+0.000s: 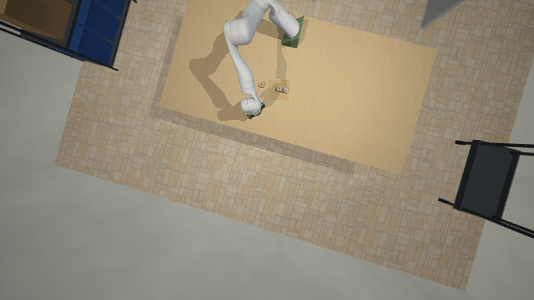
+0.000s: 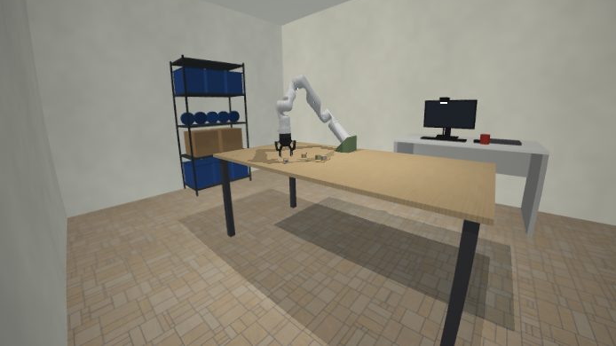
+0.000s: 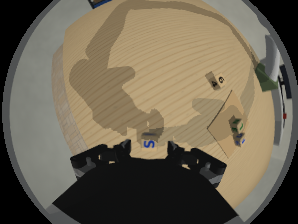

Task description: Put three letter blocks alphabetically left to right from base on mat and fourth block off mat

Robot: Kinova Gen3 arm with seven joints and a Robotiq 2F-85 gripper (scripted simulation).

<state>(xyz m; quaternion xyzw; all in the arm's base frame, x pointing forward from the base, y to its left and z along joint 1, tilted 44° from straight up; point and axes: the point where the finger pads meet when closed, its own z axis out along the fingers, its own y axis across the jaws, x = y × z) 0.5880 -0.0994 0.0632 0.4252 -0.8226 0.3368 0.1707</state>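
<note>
My hand is 200 mm past the green-marked block, 110 mm to the right of it and 40 mm above it. Also, from my hand: tan mat 200 mm behind, 110 mm to the left, 50 mm below.
</note>
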